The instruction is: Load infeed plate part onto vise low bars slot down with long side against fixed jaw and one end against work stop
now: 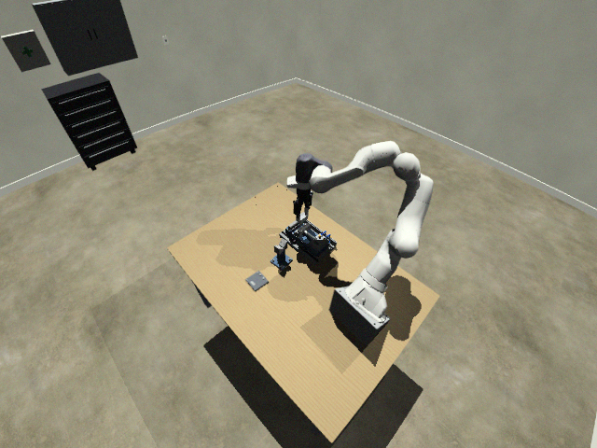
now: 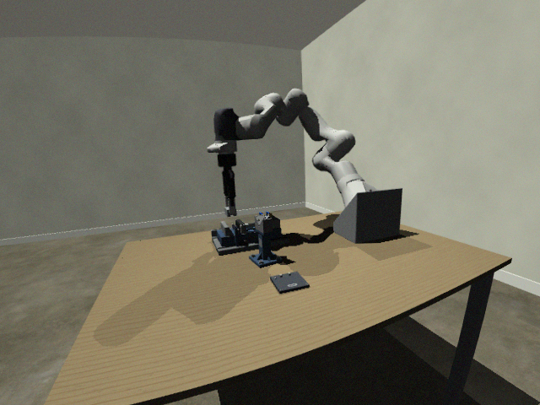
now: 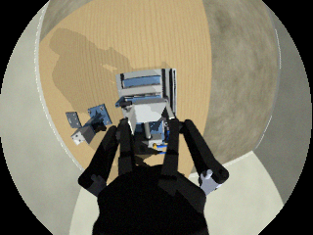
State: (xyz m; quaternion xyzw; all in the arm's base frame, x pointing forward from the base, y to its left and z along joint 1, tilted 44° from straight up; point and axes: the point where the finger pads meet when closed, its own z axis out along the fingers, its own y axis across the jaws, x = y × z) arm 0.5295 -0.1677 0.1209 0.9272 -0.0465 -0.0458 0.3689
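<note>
My hand is 30 mm above the part.
</note>
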